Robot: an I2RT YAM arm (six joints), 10 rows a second.
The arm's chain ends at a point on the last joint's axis. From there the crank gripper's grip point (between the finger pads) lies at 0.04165 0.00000 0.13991 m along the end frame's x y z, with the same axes.
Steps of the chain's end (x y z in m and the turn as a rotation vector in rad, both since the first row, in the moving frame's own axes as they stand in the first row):
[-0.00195 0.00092 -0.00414 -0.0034 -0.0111 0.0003]
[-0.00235 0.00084 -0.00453 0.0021 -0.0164 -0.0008]
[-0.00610 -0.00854 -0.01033 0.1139 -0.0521 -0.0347]
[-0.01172 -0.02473 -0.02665 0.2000 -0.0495 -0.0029]
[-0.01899 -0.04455 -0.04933 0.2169 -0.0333 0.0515]
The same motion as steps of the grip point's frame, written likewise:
[-0.00351 0.00141 -0.00369 -0.0034 -0.0111 0.0003]
[-0.00465 0.00051 -0.00387 0.0021 -0.0164 -0.0008]
[-0.01373 -0.02587 -0.00934 0.1139 -0.0521 -0.0347]
[-0.01869 -0.05283 -0.02757 0.2000 -0.0495 -0.0029]
[-0.02291 -0.07278 -0.05108 0.2169 -0.0333 0.0515]

